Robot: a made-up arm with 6 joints.
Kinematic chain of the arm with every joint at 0, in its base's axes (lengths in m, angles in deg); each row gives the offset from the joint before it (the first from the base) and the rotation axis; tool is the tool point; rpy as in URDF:
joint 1: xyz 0 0 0.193 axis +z
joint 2: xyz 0 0 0 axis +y
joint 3: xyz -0.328 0 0.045 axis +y
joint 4: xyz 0.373 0 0.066 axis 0.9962 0 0.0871
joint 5: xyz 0 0 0 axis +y
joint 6: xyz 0.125 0 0.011 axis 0.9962 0 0.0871
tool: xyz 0 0 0 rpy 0 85 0
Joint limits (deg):
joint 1: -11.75..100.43
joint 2: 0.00..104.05
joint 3: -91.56..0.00
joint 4: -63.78..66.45
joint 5: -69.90..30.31
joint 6: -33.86..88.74
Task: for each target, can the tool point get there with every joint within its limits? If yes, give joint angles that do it. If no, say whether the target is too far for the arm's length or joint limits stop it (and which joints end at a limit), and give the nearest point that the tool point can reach.
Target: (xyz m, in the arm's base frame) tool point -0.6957 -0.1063 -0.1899
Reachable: no: joint limits stop it (at a limit: joint 1, joint 2, joint 3, joint 4) | nearest point -0.1230 0.1160 0.0578 | short by 0.662 m
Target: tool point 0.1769 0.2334 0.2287
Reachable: yes | joints 56.22 58.31 -15.95 52.57 -9.96 68.15
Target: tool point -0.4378 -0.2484 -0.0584
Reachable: no: joint limits stop it (at a limit: joint 1, joint 2, joint 3, joint 5) | nearest point -0.0655 0.0413 0.0197 | short by 0.478 m
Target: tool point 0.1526 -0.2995 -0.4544
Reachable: no: joint limits stop it (at a limit: joint 1, joint 2, joint 4) | nearest point 0.1547 -0.0820 0.0083 | short by 0.511 m
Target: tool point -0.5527 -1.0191 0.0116
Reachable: no: too far | nearest point -0.2508 -0.4625 0.6384 | short by 0.891 m
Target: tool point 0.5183 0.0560 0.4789
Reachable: yes | joints 2.76 86.14 -69.18 -49.56 -18.91 -0.66
